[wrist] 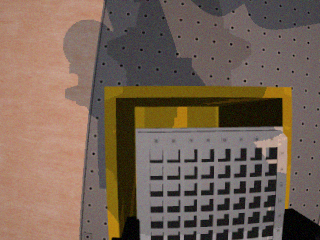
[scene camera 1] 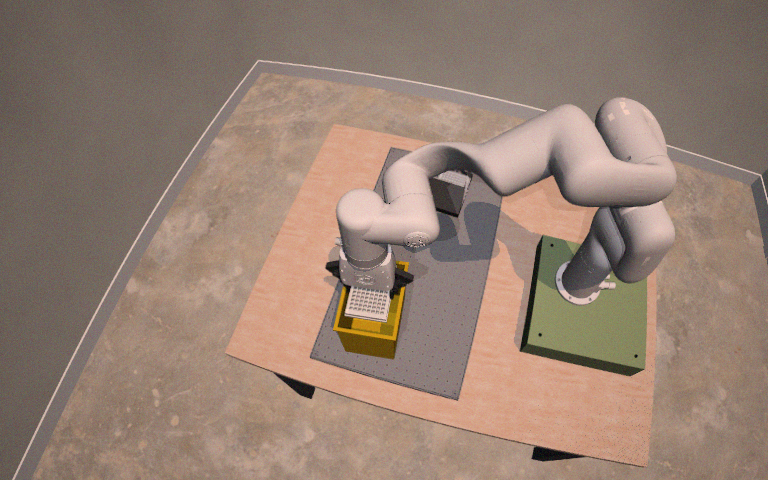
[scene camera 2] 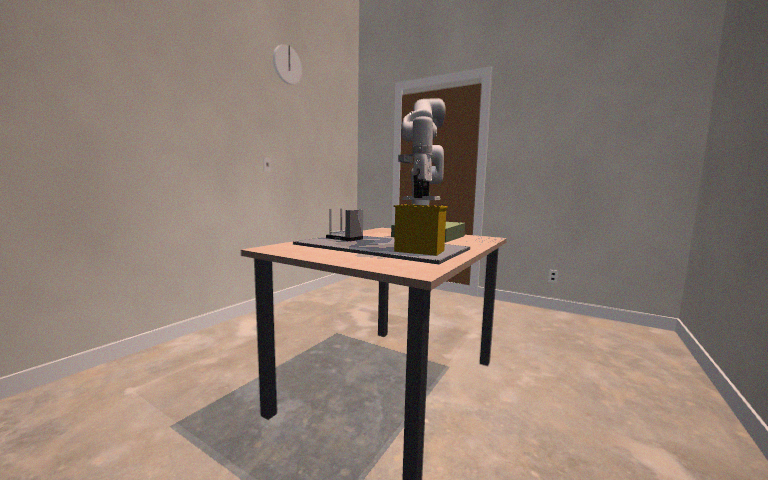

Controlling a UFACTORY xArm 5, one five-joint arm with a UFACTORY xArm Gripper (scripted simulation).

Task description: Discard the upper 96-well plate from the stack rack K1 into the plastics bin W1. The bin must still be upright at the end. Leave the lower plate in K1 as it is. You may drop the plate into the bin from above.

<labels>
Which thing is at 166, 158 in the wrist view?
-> A 96-well plate.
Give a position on a yellow plastics bin W1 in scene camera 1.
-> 353, 341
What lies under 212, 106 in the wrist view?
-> A yellow plastics bin W1.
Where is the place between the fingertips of my gripper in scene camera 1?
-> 371, 289
</labels>
